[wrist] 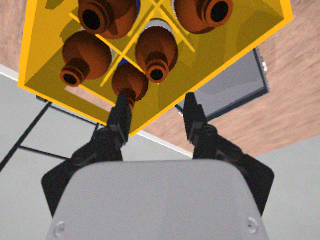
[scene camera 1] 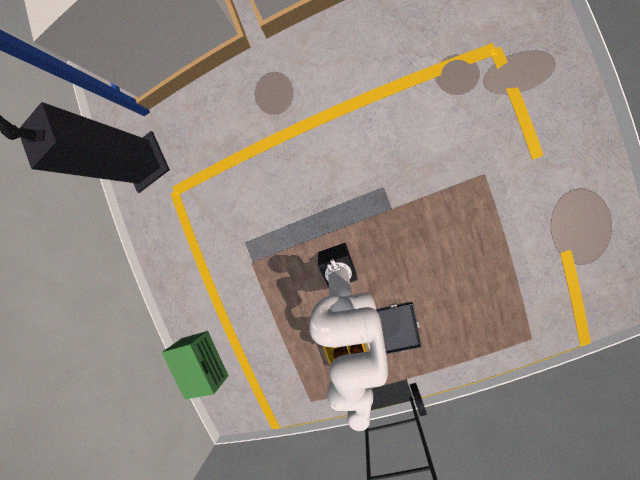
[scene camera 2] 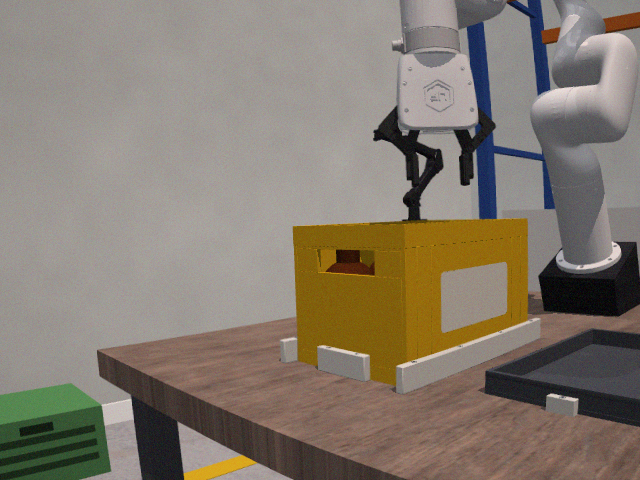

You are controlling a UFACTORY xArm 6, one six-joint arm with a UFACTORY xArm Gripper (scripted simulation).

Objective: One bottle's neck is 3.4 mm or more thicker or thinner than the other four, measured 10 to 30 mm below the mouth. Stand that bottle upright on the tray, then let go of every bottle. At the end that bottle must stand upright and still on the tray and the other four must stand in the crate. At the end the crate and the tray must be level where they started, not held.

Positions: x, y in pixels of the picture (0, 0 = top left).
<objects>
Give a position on a yellow crate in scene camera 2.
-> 437, 285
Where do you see a dark tray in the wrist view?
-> At 244, 81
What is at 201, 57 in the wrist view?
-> A yellow crate.
</objects>
